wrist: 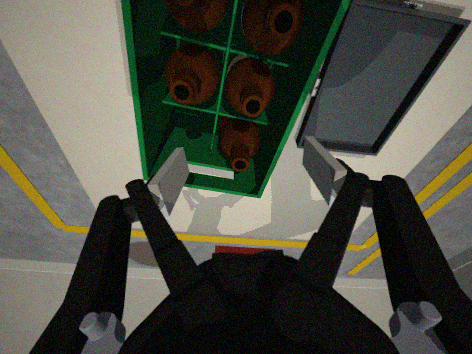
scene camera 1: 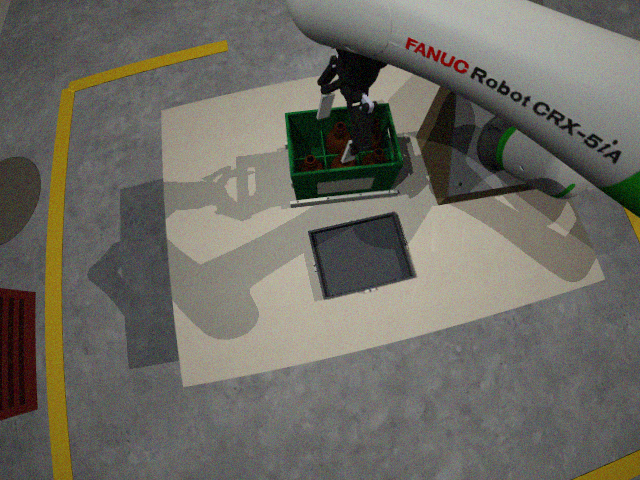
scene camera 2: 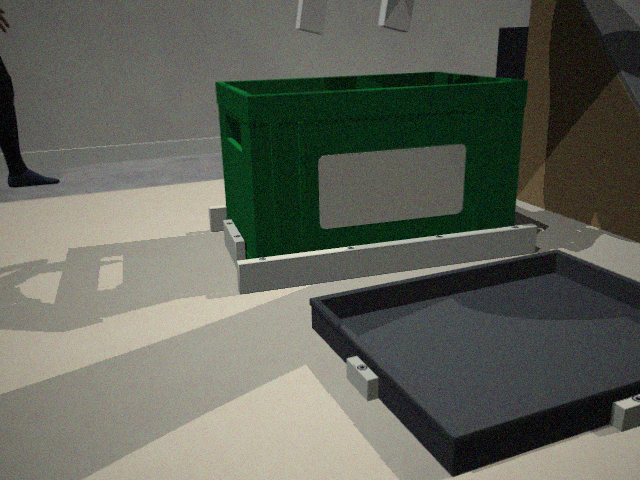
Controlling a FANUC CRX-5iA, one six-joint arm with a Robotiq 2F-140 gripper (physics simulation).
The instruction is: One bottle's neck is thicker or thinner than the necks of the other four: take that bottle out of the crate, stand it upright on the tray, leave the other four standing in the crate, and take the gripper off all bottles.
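Places are measured from the arm's base along level axes (x right, y ahead, z up), in centimetres.
Pixels of known places: gripper, fingertip midpoint: [wrist: 243,155] [scene camera 1: 334,137] [scene camera 2: 347,30]; arm's base, origin of the base link: [scene camera 1: 502,141].
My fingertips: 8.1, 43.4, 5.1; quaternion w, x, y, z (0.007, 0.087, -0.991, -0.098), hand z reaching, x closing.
Ahead of a thing's pixels: the offset from my fingertips to its top centre, as dx, dy, dz. "*": to the spot under its first point.
The green crate {+3.1, -3.0, -5.0} [scene camera 1: 305,187] [scene camera 2: 284,186] [wrist: 265,170] holds several brown bottles. In the wrist view, bottles show at the top left [wrist: 197,12], top right [wrist: 267,32], middle left [wrist: 192,70], middle right [wrist: 247,82] and lower right [wrist: 239,140]; the lower left compartment has no bottle. I cannot tell which neck differs. The dark tray {* -24.0, -1.6, -22.0} [scene camera 1: 361,255] [scene camera 2: 496,356] [wrist: 385,75] is empty. My gripper [scene camera 1: 336,129] [scene camera 2: 353,15] [wrist: 243,155] is open, its fingertips above the crate and apart, with no bottle between them. In scene camera 1 it partly hides the bottles.
A pale rail {-6.7, -1.5, -19.5} [scene camera 1: 343,198] [scene camera 2: 387,258] runs along the crate's front, between crate and tray. A brown wedge-shaped stand [scene camera 1: 434,149] [scene camera 2: 584,170] is right of the crate. Small pale blocks {* -24.1, +12.1, -21.4} [scene camera 2: 361,379] touch the tray's edges. A person's leg [scene camera 2: 10,118] shows at the far left.
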